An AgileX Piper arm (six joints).
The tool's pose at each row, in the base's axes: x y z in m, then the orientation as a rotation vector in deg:
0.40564 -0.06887 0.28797 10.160 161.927 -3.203
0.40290 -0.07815 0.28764 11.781 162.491 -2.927
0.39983 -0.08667 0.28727 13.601 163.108 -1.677
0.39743 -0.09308 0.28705 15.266 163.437 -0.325
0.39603 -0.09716 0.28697 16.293 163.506 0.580
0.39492 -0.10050 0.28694 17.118 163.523 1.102
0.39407 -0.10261 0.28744 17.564 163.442 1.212
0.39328 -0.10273 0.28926 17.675 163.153 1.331
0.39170 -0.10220 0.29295 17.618 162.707 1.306
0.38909 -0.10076 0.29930 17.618 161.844 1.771
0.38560 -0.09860 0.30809 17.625 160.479 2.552
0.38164 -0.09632 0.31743 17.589 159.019 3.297
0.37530 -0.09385 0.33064 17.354 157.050 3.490
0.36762 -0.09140 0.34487 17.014 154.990 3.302
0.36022 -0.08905 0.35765 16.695 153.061 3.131
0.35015 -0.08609 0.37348 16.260 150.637 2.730
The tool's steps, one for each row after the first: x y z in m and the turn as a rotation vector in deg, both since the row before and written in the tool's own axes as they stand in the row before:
0.00161 -0.00955 0.00002 0.014 0.688 1.105
0.00186 -0.00887 -0.00006 -0.627 0.809 1.330
0.00131 -0.00672 -0.00018 -0.726 0.540 1.245
0.00061 -0.00427 -0.00018 -0.505 0.217 0.781
0.00041 -0.00349 -0.00020 -0.268 0.128 0.610
0.00024 -0.00222 -0.00068 -0.037 -0.031 0.319
0.00023 -0.00020 -0.00196 -0.099 -0.266 0.106
0.00060 0.00036 -0.00399 -0.035 -0.449 -0.012
0.00099 0.00116 -0.00685 -0.406 -0.815 0.104
0.00115 0.00185 -0.00945 -0.678 -1.282 0.176
0.00124 0.00202 -0.01012 -0.675 -1.379 0.150
0.00192 0.00213 -0.01458 -0.383 -1.948 -0.024
0.00226 0.00203 -0.01607 -0.145 -2.082 -0.144
0.00198 0.00191 -0.01470 -0.138 -1.950 -0.137
0.00263 0.00228 -0.01867 -0.045 -2.470 -0.229

